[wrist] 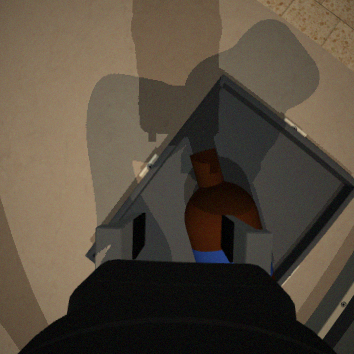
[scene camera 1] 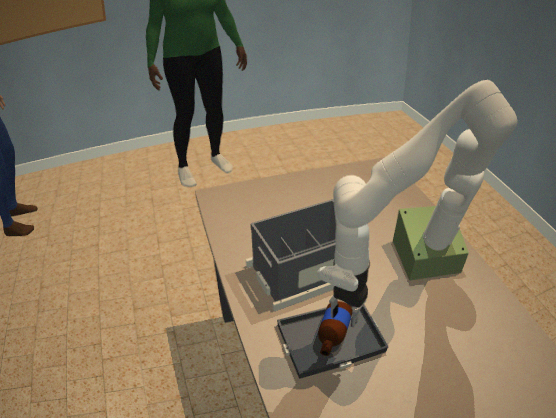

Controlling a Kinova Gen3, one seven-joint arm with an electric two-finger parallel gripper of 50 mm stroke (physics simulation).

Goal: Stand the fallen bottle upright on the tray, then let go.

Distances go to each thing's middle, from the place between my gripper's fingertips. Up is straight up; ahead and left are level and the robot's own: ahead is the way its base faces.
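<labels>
The brown bottle (scene camera 1: 332,331) is what I measure my hand from. My hand is 9 cm above the bottle and 5 cm to the left of it, and it is 1 cm short of it.
</labels>
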